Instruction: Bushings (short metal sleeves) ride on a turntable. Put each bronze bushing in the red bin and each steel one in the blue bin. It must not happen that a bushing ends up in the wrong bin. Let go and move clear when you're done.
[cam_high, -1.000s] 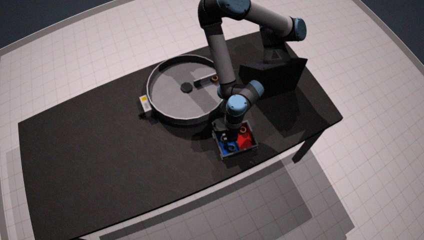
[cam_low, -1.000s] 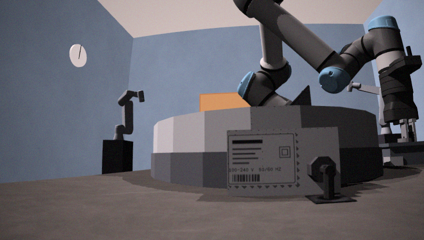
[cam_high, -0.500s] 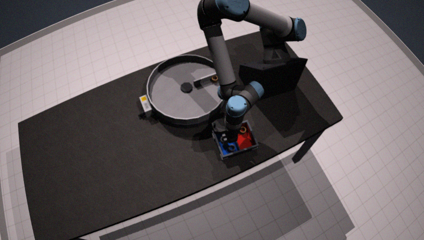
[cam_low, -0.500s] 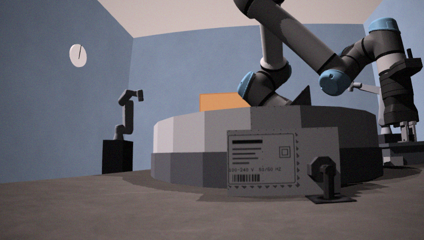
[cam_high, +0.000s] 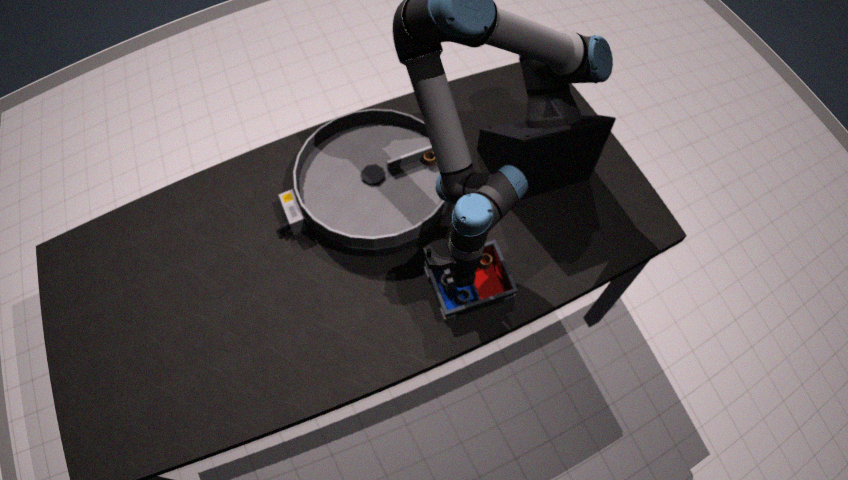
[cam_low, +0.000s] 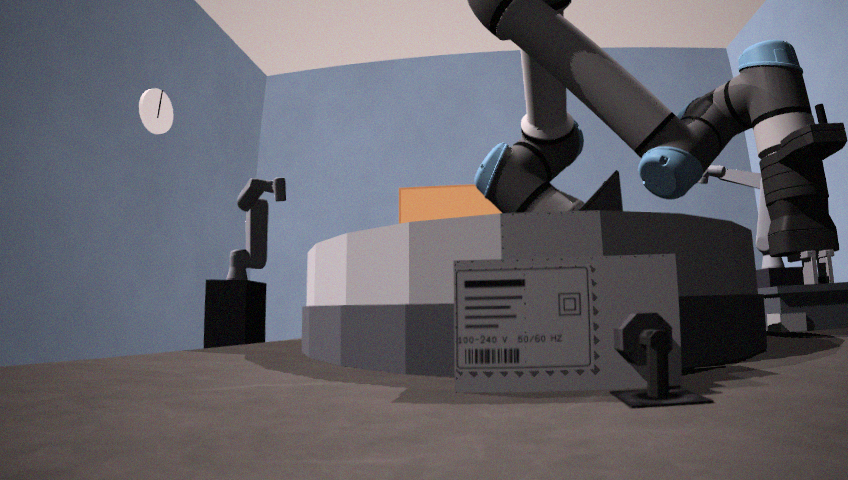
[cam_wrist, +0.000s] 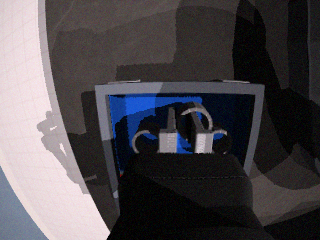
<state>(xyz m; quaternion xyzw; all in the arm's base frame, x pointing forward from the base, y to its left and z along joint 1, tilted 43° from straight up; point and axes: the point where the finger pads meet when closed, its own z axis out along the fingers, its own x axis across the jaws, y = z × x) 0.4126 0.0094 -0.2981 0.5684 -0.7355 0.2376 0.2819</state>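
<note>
The red bin is 50 mm behind my hand, 20 mm below it and 10 mm to the left of it. The rest, counted from my hand: grey turntable 360 mm to the right, 20 mm ahead, 10 mm above.
</note>
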